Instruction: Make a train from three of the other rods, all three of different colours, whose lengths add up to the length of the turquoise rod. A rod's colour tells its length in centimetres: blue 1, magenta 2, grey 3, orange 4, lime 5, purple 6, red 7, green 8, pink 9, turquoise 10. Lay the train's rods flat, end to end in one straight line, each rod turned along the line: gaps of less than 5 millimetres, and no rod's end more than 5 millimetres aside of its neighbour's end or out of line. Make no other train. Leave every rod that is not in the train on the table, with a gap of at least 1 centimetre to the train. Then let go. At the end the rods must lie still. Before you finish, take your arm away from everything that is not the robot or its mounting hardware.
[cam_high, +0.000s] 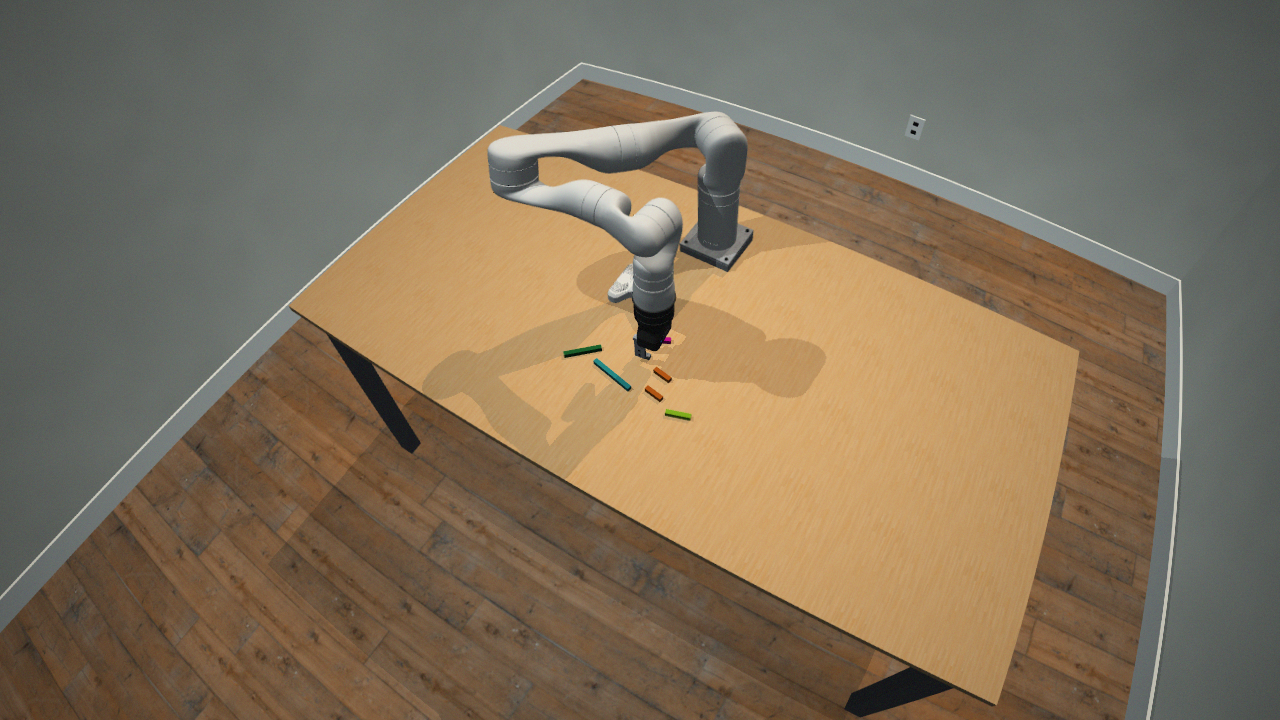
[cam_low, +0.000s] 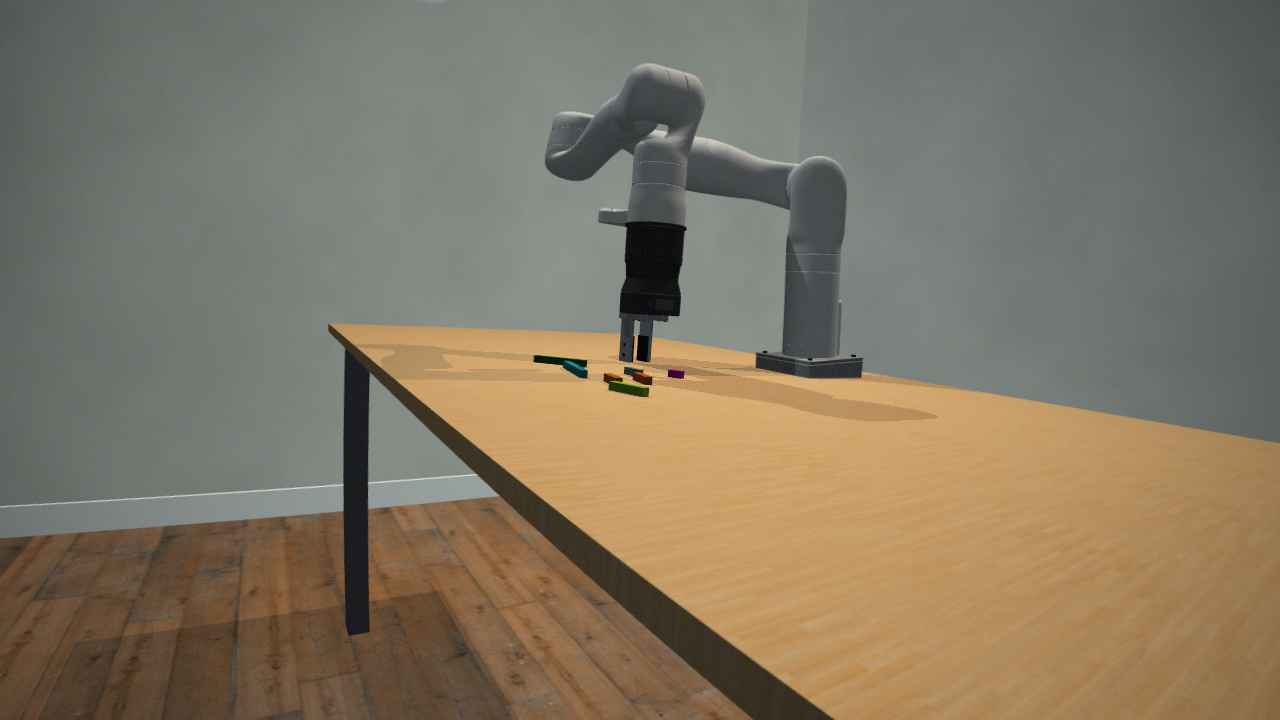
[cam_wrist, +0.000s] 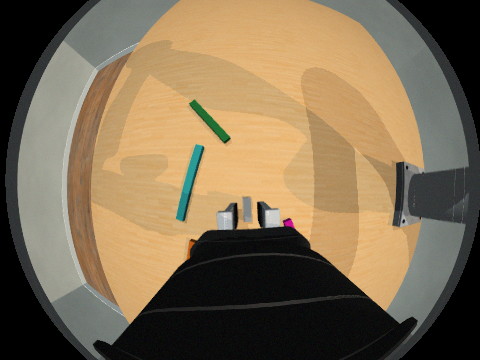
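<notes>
My hand is 3 cm above the grey rod. Round my hand: green rod (5 cm ahead, 12 cm to the right, 3 cm below); then turquoise rod (7 cm ahead, 3 cm to the right, 3 cm below); then magenta rod (5 cm behind, 2 cm to the left, 3 cm below).
</notes>
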